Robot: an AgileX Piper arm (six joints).
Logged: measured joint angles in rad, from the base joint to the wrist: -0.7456 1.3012 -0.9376 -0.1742 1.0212 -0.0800; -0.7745 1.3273 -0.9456 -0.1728 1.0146 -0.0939; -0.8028 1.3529 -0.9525 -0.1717 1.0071 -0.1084; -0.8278 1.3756 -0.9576 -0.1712 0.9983 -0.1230; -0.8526 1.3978 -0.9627 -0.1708 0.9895 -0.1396; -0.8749 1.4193 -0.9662 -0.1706 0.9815 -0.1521; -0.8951 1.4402 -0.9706 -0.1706 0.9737 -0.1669; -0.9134 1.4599 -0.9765 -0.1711 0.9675 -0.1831; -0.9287 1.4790 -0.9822 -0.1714 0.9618 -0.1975; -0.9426 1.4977 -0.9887 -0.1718 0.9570 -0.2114; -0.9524 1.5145 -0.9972 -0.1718 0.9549 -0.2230; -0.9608 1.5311 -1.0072 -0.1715 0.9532 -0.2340; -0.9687 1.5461 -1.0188 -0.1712 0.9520 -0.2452; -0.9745 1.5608 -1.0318 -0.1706 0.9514 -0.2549; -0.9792 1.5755 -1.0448 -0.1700 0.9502 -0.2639; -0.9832 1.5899 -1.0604 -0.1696 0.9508 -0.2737; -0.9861 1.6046 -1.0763 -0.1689 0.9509 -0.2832; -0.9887 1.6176 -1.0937 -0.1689 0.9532 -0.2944; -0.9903 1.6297 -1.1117 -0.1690 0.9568 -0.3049; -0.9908 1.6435 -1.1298 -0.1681 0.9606 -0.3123; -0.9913 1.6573 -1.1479 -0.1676 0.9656 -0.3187; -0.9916 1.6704 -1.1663 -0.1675 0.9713 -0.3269
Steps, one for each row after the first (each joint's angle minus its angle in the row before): -0.0289 0.0261 -0.0080 0.0014 -0.0066 -0.0139; -0.0283 0.0256 -0.0069 0.0011 -0.0075 -0.0145; -0.0250 0.0227 -0.0051 0.0005 -0.0088 -0.0146; -0.0248 0.0222 -0.0051 0.0004 -0.0088 -0.0166; -0.0223 0.0215 -0.0035 0.0002 -0.0080 -0.0125; -0.0202 0.0209 -0.0044 0.0000 -0.0078 -0.0148; -0.0183 0.0197 -0.0059 -0.0005 -0.0062 -0.0162; -0.0153 0.0191 -0.0057 -0.0003 -0.0057 -0.0144; -0.0139 0.0187 -0.0065 -0.0004 -0.0048 -0.0139; -0.0098 0.0168 -0.0085 0.0000 -0.0021 -0.0116; -0.0084 0.0166 -0.0100 0.0003 -0.0017 -0.0110; -0.0079 0.0150 -0.0116 0.0003 -0.0012 -0.0112; -0.0058 0.0147 -0.0130 0.0006 -0.0006 -0.0097; -0.0047 0.0147 -0.0130 0.0006 -0.0012 -0.0090; -0.0040 0.0144 -0.0156 0.0004 0.0006 -0.0098; -0.0029 0.0147 -0.0159 0.0007 0.0001 -0.0095; -0.0026 0.0130 -0.0174 0.0000 0.0023 -0.0112; -0.0016 0.0121 -0.0180 -0.0001 0.0036 -0.0105; -0.0005 0.0138 -0.0181 0.0009 0.0038 -0.0074; -0.0005 0.0138 -0.0181 0.0005 0.0050 -0.0064; -0.0003 0.0131 -0.0184 0.0001 0.0057 -0.0082
